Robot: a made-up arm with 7 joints. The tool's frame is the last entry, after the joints. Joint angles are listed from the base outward. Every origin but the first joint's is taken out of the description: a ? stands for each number. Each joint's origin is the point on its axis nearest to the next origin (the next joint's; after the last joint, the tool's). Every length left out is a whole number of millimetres.
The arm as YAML. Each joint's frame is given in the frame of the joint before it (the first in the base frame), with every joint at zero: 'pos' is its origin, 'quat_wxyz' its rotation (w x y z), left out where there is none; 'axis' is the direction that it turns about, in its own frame. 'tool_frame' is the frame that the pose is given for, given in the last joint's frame.
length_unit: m
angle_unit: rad
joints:
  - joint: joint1
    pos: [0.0, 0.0, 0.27]
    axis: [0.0, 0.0, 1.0]
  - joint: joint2
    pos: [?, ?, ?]
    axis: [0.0, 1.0, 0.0]
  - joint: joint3
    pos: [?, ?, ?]
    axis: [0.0, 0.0, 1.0]
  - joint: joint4
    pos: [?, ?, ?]
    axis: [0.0, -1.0, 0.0]
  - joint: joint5
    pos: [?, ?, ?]
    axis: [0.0, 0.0, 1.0]
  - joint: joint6
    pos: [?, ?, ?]
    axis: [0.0, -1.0, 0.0]
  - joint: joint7
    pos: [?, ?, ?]
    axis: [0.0, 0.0, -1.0]
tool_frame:
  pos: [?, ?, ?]
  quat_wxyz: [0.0, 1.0, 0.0, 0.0]
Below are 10 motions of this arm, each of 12 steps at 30 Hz.
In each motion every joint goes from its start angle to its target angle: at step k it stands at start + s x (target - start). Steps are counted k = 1, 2, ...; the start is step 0. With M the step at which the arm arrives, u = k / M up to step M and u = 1 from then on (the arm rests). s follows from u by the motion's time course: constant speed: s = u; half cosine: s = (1 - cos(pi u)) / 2; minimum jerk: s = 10 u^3 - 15 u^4 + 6 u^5.
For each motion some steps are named. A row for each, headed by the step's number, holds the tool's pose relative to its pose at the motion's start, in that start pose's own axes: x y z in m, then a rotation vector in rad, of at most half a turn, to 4 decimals.
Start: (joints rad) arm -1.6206 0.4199 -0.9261 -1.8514 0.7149 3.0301 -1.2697
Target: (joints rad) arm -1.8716 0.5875 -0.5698 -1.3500 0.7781 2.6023 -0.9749
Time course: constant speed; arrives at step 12
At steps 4, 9, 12:
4: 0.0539 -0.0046 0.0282 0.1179 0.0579 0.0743
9: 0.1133 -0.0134 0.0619 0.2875 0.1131 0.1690
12: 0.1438 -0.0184 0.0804 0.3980 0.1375 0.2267

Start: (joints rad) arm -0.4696 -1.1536 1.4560 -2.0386 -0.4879 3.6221 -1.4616
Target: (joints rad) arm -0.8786 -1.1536 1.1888 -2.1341 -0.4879 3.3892 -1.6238
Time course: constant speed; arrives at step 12
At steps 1, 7, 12:
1: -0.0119 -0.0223 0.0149 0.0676 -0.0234 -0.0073
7: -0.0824 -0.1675 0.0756 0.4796 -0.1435 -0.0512
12: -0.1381 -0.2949 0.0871 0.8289 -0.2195 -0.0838

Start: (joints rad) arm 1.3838 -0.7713 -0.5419 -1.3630 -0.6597 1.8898 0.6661
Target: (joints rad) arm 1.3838 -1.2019 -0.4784 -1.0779 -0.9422 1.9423 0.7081
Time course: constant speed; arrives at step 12
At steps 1, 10, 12:
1: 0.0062 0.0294 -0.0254 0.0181 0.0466 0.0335
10: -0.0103 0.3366 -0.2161 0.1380 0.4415 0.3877
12: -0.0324 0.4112 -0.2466 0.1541 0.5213 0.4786

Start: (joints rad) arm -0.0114 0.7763 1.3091 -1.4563 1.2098 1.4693 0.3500
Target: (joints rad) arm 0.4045 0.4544 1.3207 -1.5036 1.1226 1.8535 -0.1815
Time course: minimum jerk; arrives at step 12
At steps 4, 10, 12:
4: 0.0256 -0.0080 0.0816 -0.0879 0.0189 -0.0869
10: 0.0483 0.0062 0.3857 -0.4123 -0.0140 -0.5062
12: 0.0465 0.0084 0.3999 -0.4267 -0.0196 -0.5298

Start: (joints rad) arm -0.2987 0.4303 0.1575 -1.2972 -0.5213 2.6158 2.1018
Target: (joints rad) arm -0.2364 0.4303 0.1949 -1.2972 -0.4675 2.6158 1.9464
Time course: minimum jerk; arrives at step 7
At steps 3, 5, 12:
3: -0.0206 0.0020 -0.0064 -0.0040 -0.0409 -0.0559
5: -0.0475 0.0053 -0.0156 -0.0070 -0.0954 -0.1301
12: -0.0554 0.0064 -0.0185 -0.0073 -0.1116 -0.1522

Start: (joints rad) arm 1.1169 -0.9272 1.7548 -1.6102 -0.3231 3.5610 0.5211
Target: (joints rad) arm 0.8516 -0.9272 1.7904 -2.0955 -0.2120 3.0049 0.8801
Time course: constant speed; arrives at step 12
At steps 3, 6, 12:
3: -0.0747 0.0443 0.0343 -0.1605 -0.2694 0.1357
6: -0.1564 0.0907 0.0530 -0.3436 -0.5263 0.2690
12: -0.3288 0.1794 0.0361 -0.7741 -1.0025 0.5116

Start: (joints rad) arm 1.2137 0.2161 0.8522 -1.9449 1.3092 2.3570 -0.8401
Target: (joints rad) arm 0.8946 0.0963 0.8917 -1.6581 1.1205 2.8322 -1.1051
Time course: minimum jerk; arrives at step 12
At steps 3, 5, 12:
3: 0.0133 -0.0082 -0.0278 -0.0564 0.0689 -0.0610
5: 0.0380 -0.0314 -0.0941 -0.1989 0.2270 -0.2011
12: 0.0572 -0.1192 -0.2637 -0.6483 0.6202 -0.5512

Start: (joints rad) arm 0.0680 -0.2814 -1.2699 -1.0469 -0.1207 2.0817 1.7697
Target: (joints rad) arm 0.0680 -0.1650 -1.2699 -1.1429 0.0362 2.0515 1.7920
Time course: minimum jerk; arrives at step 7
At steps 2, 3, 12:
2: -0.0128 0.0034 0.0106 -0.0243 -0.0078 -0.0012
3: -0.0320 0.0094 0.0270 -0.0621 -0.0187 -0.0023
12: -0.0832 0.0304 0.0746 -0.1710 -0.0430 0.0001

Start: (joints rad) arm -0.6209 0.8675 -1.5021 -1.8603 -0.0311 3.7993 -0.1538
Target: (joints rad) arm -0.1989 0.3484 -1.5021 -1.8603 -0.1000 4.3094 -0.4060
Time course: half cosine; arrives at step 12
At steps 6, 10, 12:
6: 0.0597 0.0886 -0.0899 -0.0535 0.4211 0.1404
10: 0.0609 0.1556 -0.1507 -0.1624 0.7343 0.2956
12: 0.0577 0.1643 -0.1578 -0.1840 0.7770 0.3228

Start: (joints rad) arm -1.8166 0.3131 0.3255 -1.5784 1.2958 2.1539 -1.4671
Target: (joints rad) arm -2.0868 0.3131 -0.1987 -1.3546 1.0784 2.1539 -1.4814
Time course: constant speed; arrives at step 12
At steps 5, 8, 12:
5: -0.0013 0.0537 -0.2035 -0.3461 -0.0269 -0.0368
8: -0.0075 0.0540 -0.3282 -0.5545 -0.0648 -0.0479
12: -0.0188 0.0183 -0.4868 -0.8303 -0.1405 -0.0469

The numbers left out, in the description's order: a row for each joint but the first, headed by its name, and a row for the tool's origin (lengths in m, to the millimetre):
joint2: 0.0 0.0 0.0
joint3: 0.0 0.0 0.469
joint4: 0.093 0.0 0.0
joint5: -0.082 0.0 0.382
joint6: 0.0 0.0 0.0
joint7: 0.113 0.0 0.0
tool: 0.0 0.0 0.0

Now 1 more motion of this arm.
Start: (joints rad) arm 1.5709 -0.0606 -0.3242 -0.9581 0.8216 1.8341 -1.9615
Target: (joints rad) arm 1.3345 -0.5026 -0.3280 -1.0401 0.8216 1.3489 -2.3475
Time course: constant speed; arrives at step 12
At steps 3, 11, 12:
3: 0.0317 -0.0146 -0.0845 0.0158 0.0006 -0.1168
11: 0.1531 -0.0970 -0.2743 0.0787 -0.0085 -0.4437
12: 0.1714 -0.1113 -0.2935 0.0894 -0.0105 -0.4856

